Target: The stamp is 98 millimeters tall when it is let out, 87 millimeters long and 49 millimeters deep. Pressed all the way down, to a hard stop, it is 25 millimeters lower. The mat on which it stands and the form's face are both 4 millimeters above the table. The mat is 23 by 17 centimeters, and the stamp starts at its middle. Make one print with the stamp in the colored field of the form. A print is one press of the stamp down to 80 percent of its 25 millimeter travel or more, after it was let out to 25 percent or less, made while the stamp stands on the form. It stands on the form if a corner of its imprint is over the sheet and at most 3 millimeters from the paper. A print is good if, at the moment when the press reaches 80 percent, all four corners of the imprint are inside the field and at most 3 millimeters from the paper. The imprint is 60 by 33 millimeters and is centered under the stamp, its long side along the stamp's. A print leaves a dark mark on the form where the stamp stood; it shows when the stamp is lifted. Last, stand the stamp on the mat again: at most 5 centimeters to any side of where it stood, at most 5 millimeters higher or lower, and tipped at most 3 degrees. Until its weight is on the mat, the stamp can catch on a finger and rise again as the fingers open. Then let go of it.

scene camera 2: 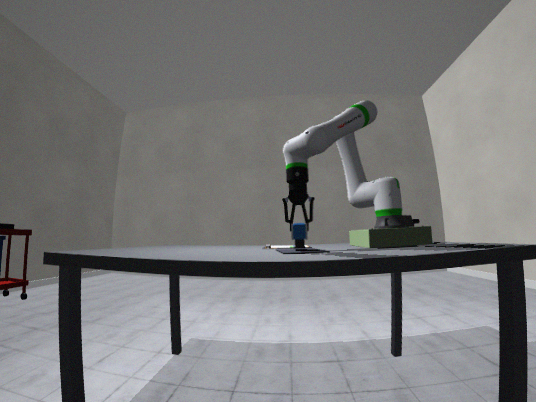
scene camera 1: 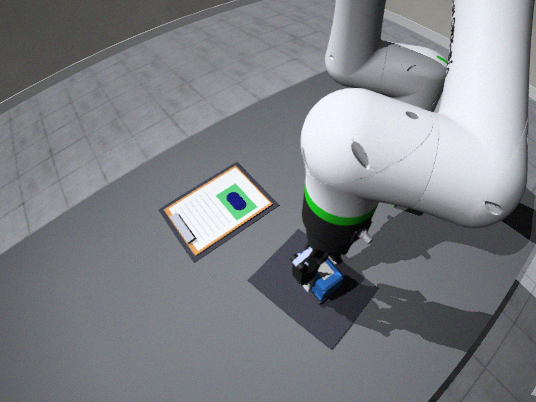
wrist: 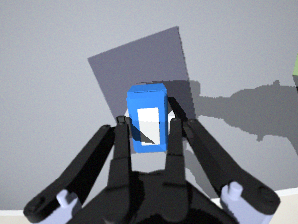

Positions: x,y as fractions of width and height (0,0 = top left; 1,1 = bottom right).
My gripper shows in scene camera 2 (0.56,0.60), in scene camera 1 (0.59,0.69) and in the wrist view (0.50,0.49).
